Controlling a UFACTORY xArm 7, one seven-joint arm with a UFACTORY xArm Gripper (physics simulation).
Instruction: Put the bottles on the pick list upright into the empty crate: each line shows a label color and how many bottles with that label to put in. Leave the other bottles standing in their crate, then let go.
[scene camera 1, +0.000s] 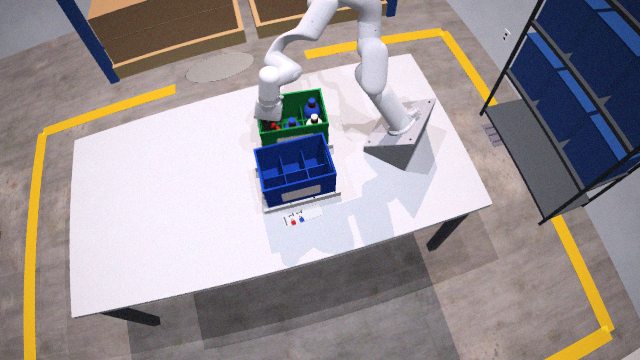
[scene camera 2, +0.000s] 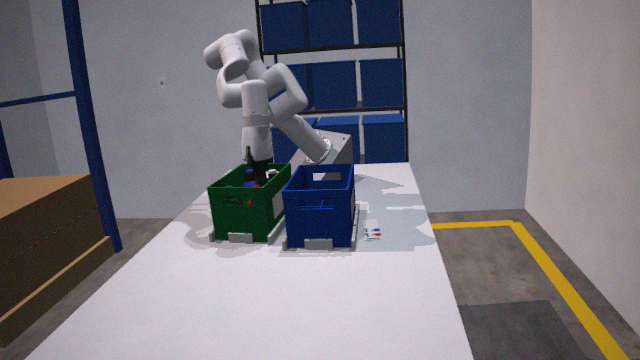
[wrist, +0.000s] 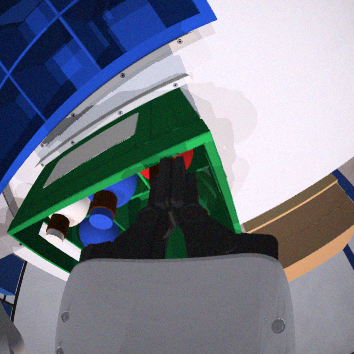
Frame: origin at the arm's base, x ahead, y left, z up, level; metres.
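Seen in the pictures: gripper, between the fingertips: (scene camera 1: 267, 128) (scene camera 2: 261, 184) (wrist: 175, 171); arm's base, origin of its link: (scene camera 1: 402, 124) (scene camera 2: 319, 152).
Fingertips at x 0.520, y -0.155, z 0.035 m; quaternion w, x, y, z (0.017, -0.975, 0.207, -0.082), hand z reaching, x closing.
Offsets run from my fingertips to a thing's top centre. Level surfaces: height alone.
The green crate @(dx -0.116, dy -0.052, dz +0.000 m) (scene camera 1: 267, 137) (scene camera 2: 240, 215) (wrist: 167, 112) holds standing bottles: a red-labelled one @(dx -0.023, dy -0.020, dz -0.012 m) (scene camera 1: 274, 127) (wrist: 185, 159), two blue-labelled ones, one nearer the blue crate @(dx -0.104, dy -0.012, dz -0.012 m) (scene camera 1: 292, 123) (wrist: 123, 190) and one behind it @(dx -0.213, dy -0.077, dz -0.012 m) (scene camera 1: 311, 107) (wrist: 98, 233), and a white one @(dx -0.194, dy +0.005, dz -0.012 m) (scene camera 1: 314, 119) (wrist: 76, 212). The blue crate @(dx -0.050, dy +0.177, dz +0.000 m) (scene camera 1: 270, 197) (scene camera 2: 320, 231) (wrist: 135, 52) beside it has empty compartments. The pick list @(dx -0.021, dy +0.323, dz -0.173 m) (scene camera 1: 311, 214) (scene camera 2: 372, 231) shows a red and a blue mark; its numbers are too small to read surely. My gripper (scene camera 2: 260, 181) (wrist: 175, 171) is shut and empty, its fingertips over the red bottle, partly hiding it.
Low grey rails hold both crates on the white table @(dz -0.175 m) (scene camera 1: 165, 200) (scene camera 2: 280, 305). The green crate's rim and dividers surround the fingers. The arm's slanted base (scene camera 1: 400, 145) stands at the table's right in scene camera 1. A shelf rack with blue bins stands beyond the table.
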